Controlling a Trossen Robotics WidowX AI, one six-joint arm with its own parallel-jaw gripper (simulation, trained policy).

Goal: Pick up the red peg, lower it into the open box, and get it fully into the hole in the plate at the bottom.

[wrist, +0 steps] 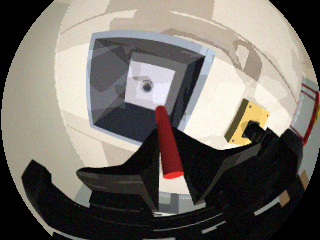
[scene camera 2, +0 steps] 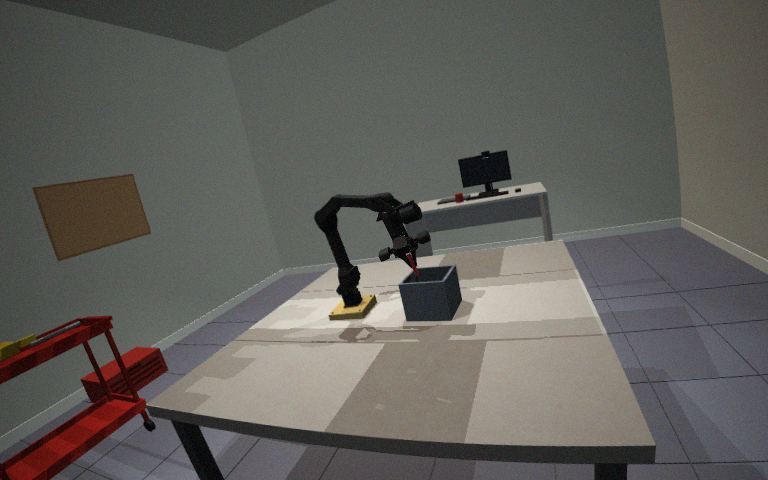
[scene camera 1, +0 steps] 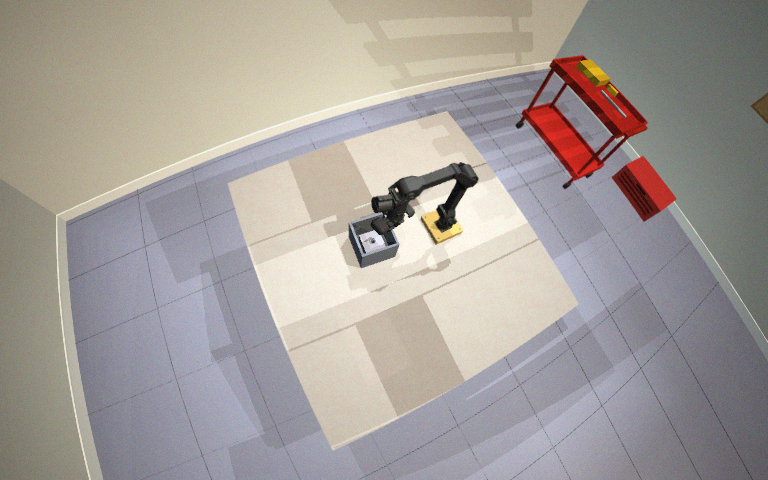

grey-blue box: wrist 110,53; scene camera 2 434,295; scene camera 1 361,226
